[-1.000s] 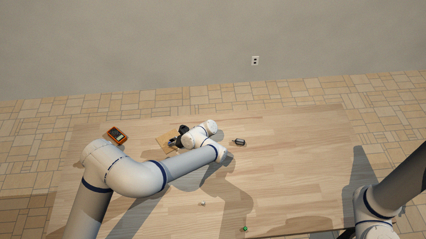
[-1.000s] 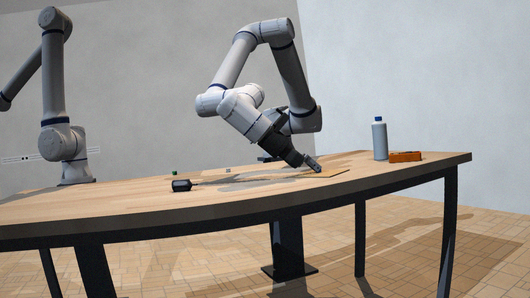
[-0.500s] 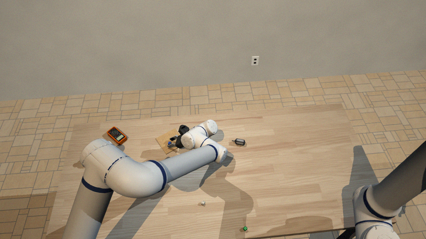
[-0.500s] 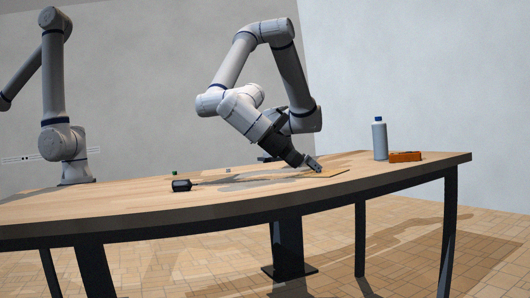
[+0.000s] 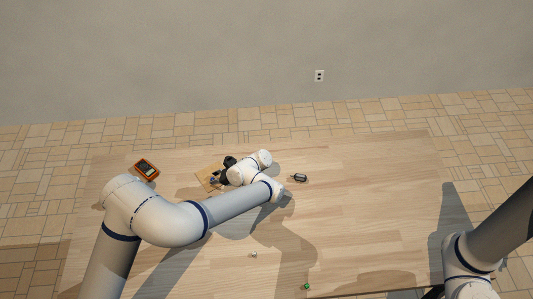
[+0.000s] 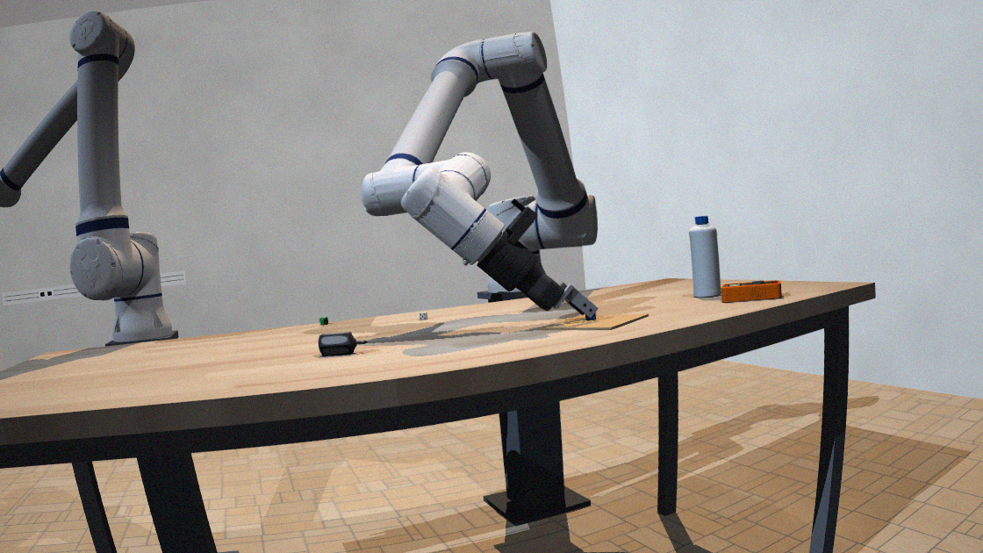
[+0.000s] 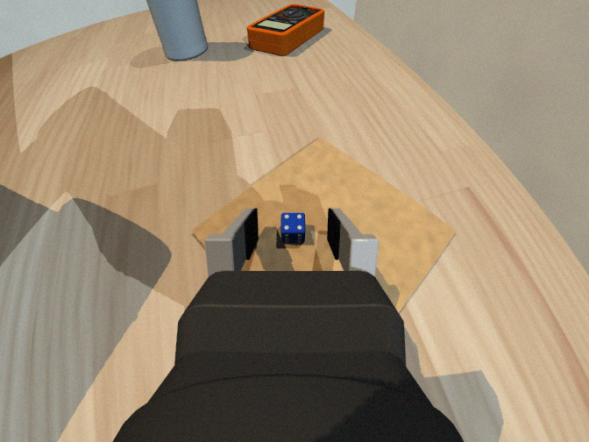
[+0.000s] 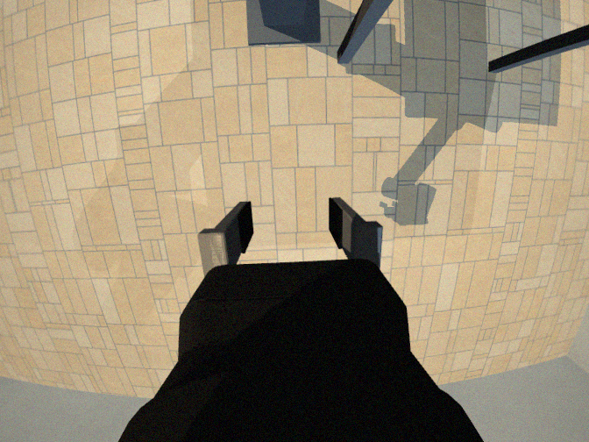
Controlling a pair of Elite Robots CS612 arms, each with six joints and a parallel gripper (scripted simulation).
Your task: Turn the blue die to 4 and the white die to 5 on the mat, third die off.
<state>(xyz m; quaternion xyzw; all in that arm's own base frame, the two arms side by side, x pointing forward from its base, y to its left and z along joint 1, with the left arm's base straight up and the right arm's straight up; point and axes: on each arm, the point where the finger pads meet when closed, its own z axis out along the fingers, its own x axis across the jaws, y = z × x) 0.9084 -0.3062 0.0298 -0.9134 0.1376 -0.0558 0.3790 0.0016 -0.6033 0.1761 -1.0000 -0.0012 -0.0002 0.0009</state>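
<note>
Now: the blue die 10 mm ahead of my left hand, 10 mm to the left of it and 20 mm below it. Round my left hand: bottle 20 mm behind, 360 mm to the left, 50 mm above; then dark tool 80 mm behind, 400 mm to the right, 10 mm below; then tan mat 30 mm ahead, 30 mm below.
</note>
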